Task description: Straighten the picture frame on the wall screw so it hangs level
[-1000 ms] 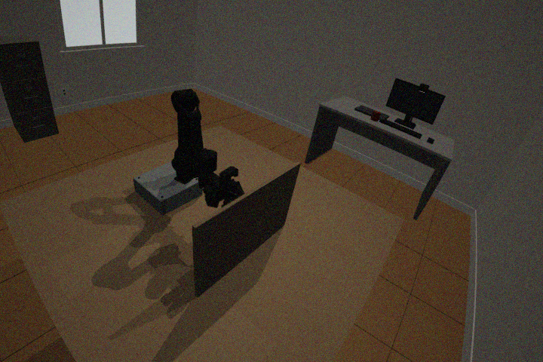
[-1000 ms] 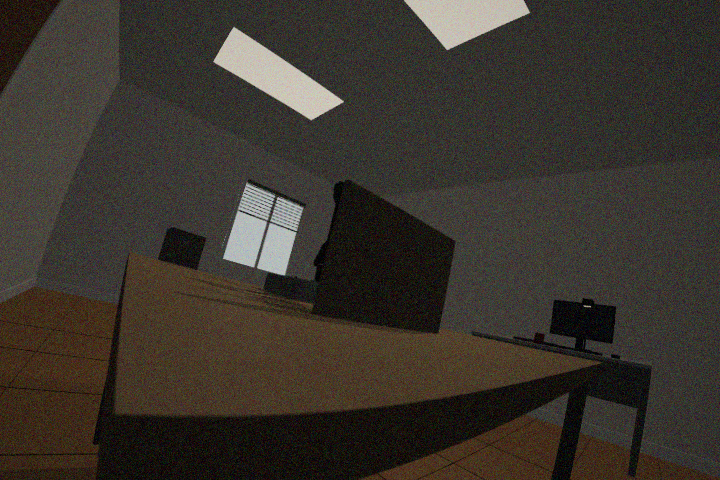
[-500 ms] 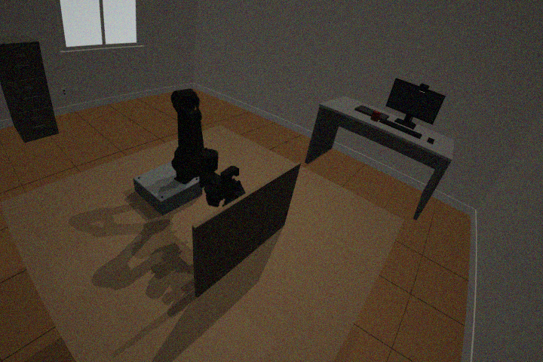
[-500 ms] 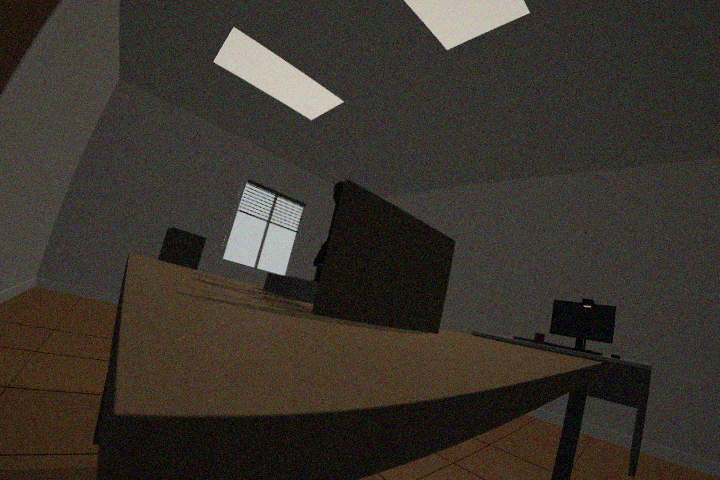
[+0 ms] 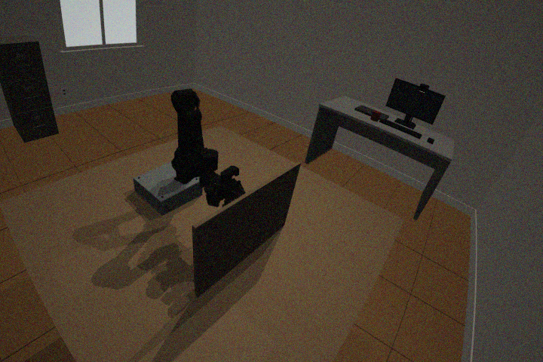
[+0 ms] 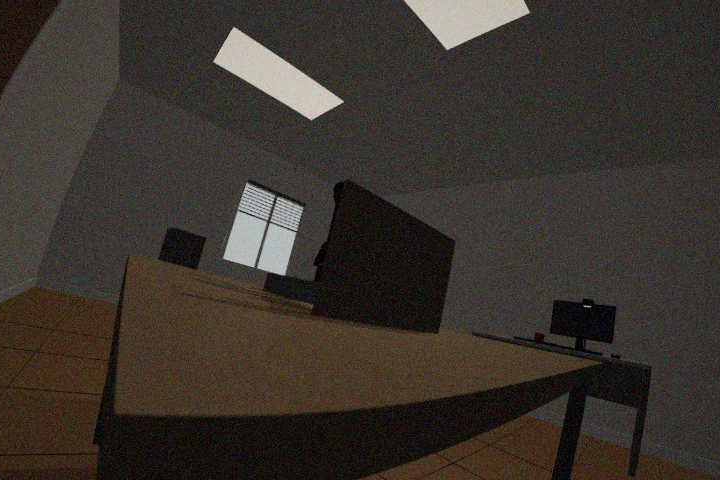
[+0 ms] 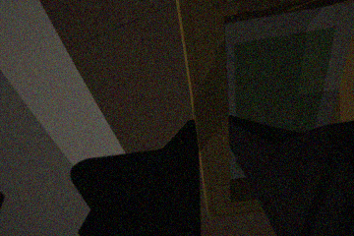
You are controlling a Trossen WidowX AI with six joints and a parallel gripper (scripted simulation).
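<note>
My gripper tip is 10 mm to the right of the picture frame and 50 mm above it. Also, from my gripper tip: wall panel 10 mm ahead, 10 mm to the right, 70 mm below.
</note>
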